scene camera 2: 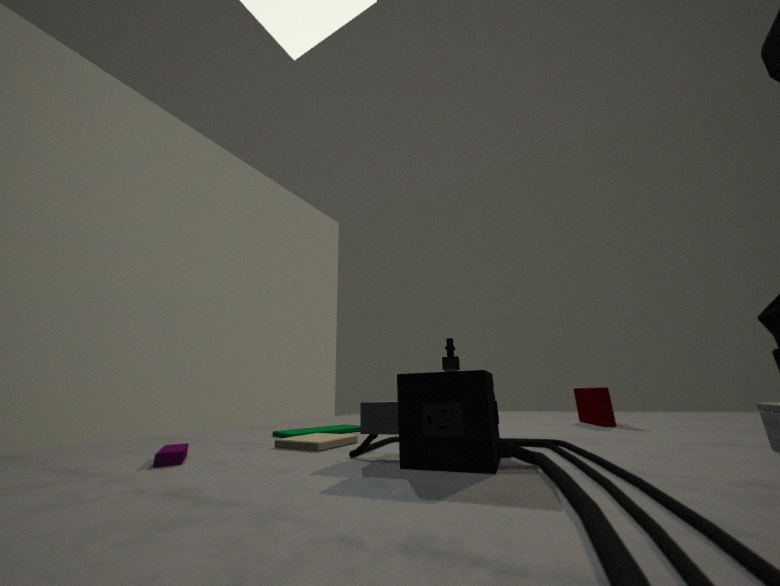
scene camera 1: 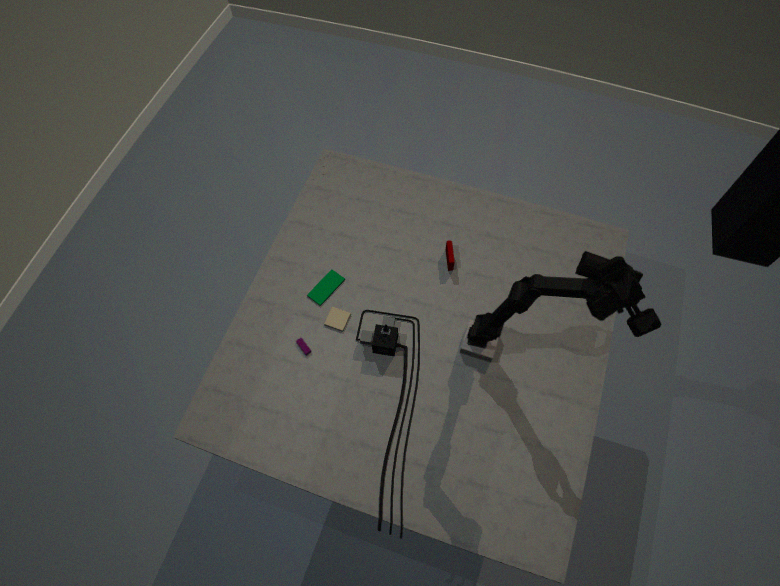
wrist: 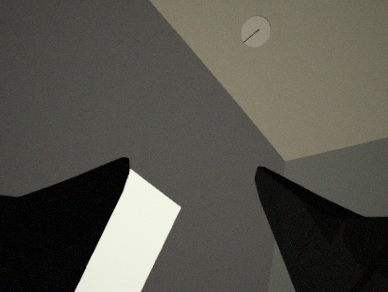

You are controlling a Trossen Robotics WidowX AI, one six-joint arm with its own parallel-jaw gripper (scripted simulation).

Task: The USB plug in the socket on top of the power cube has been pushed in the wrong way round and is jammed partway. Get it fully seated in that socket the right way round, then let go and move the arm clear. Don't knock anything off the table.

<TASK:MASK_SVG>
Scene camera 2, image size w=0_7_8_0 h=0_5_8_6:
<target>beige tile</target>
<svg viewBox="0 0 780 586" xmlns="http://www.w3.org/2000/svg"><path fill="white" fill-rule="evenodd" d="M275 448L322 451L357 443L358 436L352 434L312 433L276 439Z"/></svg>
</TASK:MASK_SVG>
